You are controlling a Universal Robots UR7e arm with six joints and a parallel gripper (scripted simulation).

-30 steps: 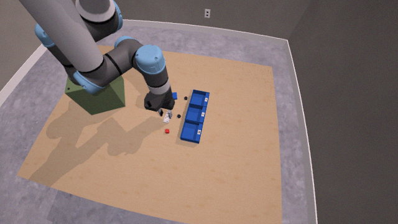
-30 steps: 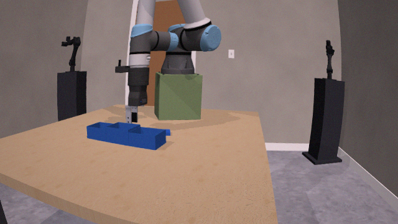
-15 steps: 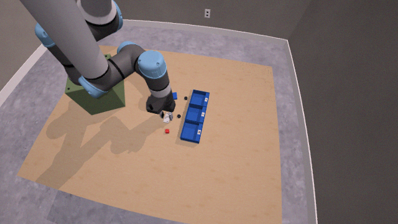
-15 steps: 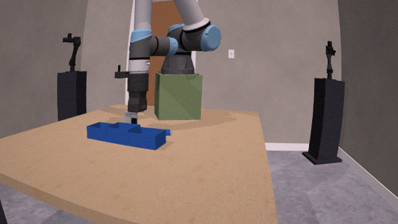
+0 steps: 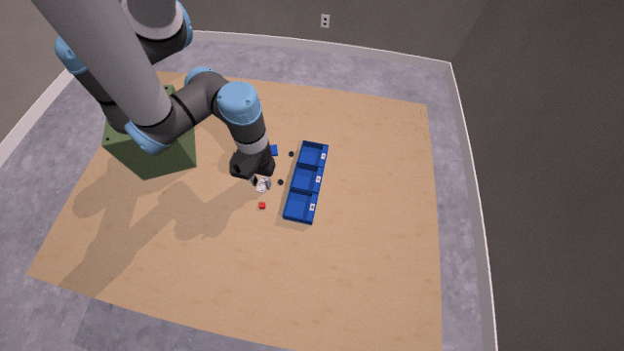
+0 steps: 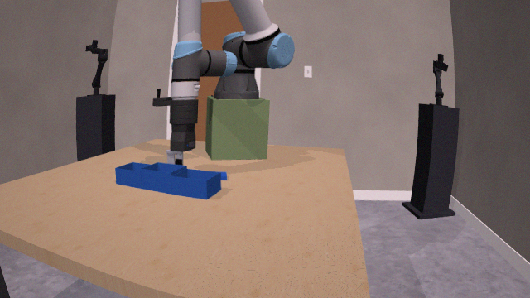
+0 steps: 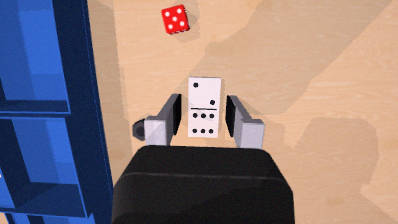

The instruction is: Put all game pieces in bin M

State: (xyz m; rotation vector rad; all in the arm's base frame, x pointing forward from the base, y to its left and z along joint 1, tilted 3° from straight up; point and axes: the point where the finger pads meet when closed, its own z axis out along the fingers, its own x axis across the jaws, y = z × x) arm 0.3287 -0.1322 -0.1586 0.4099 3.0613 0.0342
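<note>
The white domino lies 10 mm below my hand. Also, from my hand: blue three-part bin: 140 mm ahead; red die: 70 mm to the right, 10 mm below; flat blue tile: 120 mm to the left, 20 mm ahead, 10 mm below.
</note>
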